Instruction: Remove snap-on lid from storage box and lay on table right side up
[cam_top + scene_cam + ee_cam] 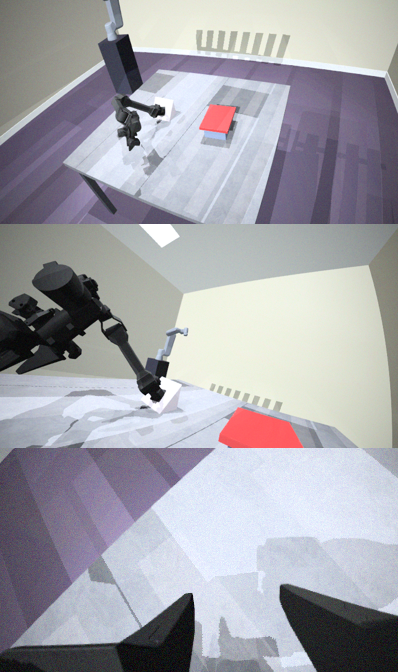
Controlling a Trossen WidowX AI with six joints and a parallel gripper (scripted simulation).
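The red lid lies 42 cm to the left of my gripper tip, 42 cm ahead of it and 5 cm below it. Round my gripper tip: pale blue storage box (42 cm to the left, 42 cm ahead, 10 cm below).
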